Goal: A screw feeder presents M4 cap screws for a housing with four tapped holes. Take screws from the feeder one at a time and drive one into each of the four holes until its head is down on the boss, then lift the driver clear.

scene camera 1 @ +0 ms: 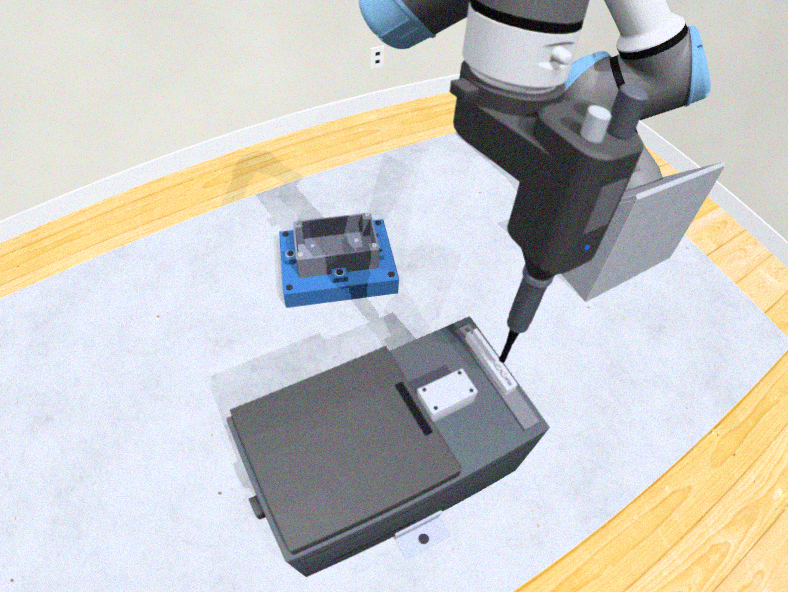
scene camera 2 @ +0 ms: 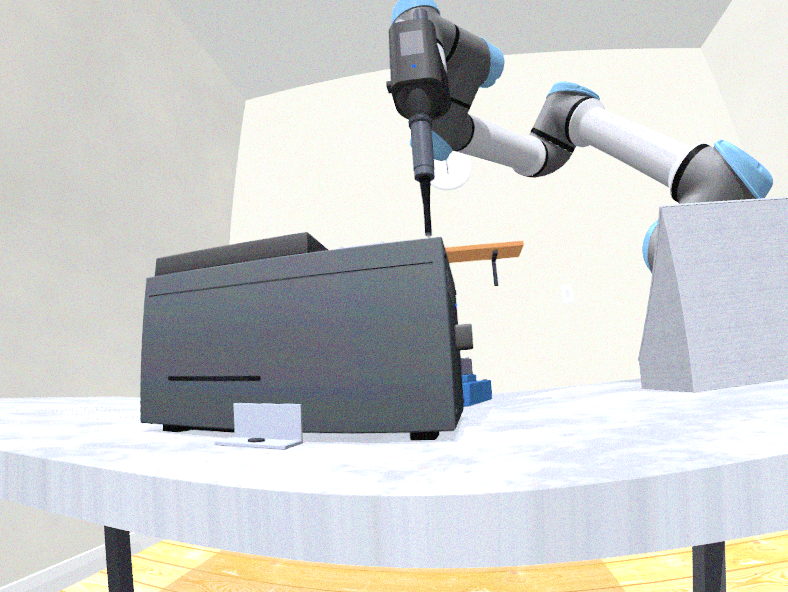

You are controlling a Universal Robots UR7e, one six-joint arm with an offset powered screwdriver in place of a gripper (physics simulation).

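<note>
The screw feeder [scene camera 1: 343,446] [scene camera 2: 293,337] is a large dark grey box with a pale screw rail [scene camera 1: 489,358] along the right of its top. My gripper, a powered screwdriver [scene camera 1: 503,361] [scene camera 2: 428,235], points its thin black bit down at the rail. In the scene camera 2 view the bit end is at the height of the feeder's top edge. A tiny pale spot shows at the bit end there; whether it is a screw cannot be told. The grey open-topped housing [scene camera 1: 312,264] [scene camera 2: 466,366] sits in a blue fixture [scene camera 1: 324,296] [scene camera 2: 477,392] behind the feeder. Its corner bosses are too small to tell which hold screws.
A white block [scene camera 1: 447,393] with dark holes sits on the feeder's top. A small metal bracket [scene camera 1: 421,536] [scene camera 2: 267,420] stands at its side. A grey slanted panel [scene camera 1: 649,235] [scene camera 2: 732,293] stands by the robot's base. An orange shelf [scene camera 2: 487,251] is on the back wall.
</note>
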